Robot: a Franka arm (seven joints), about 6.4 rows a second.
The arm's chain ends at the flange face. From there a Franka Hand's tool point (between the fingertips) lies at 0.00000 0.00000 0.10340 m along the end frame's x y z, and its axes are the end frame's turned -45 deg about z.
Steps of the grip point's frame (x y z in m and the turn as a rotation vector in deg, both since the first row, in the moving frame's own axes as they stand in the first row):
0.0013 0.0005 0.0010 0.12 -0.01 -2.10
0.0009 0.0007 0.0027 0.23 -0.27 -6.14
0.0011 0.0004 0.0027 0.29 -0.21 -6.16
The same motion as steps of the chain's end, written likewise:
0.0014 -0.0004 0.0010 0.08 -0.09 -2.10
0.0018 -0.0002 0.0027 -0.03 -0.35 -6.14
0.0017 -0.0004 0.0027 0.06 -0.35 -6.16

